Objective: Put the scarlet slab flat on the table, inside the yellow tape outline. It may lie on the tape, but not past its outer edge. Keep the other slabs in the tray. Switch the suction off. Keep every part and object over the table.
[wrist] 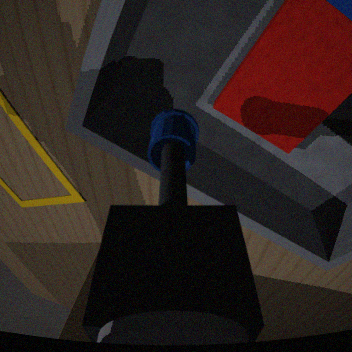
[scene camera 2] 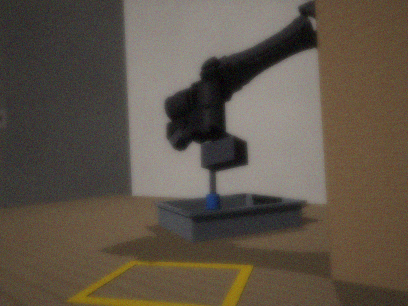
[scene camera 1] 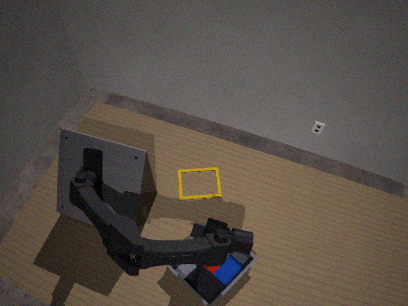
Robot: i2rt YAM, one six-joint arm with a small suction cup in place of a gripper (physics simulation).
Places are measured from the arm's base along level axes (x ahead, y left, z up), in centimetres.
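Pixels of known places: hand, tool point: [wrist: 172,131] [scene camera 2: 213,209]; arm's base, link origin: [scene camera 1: 93,177].
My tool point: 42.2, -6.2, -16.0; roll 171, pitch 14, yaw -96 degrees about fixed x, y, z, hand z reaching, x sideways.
Observation:
For each thing: its top centre in the pictures, then the offset to it from my tool point, as dx, dy, dz. "*": a spot on its surface instead.
- scarlet slab, top centre: [wrist: 295,80] [scene camera 1: 209,258] +2.1, -7.2, -3.5
- blue slab, top centre: [scene camera 1: 228,270] +9.6, -10.1, -3.3
- black patch, surface spot: [scene camera 1: 207,285] * +3.3, -16.9, -3.5
The scarlet slab [scene camera 1: 212,269] [wrist: 300,65] lies in the grey tray [scene camera 1: 232,281] [scene camera 2: 175,221] [wrist: 100,47], partly covered from view by the arm in scene view 1. A pale grey edge runs along two of its sides in the wrist view. The tray sits level on the table. My blue suction cup [scene camera 2: 213,201] [wrist: 174,135] is off and bare, pointing down at the tray's end nearer the tape, to one side of the scarlet slab. Whether it touches the tray cannot be told. The yellow tape outline [scene camera 1: 198,170] [scene camera 2: 192,264] [wrist: 41,150] has no slab in it.
A blue slab [scene camera 1: 228,270] lies beside the scarlet one in the tray. A black patch [scene camera 1: 207,285] in the tray is a dark slab or shadow. The arm's base stands by a grey plate [scene camera 1: 117,160] at the left. A wooden surface [scene camera 2: 365,125] fills the right of scene view 2.

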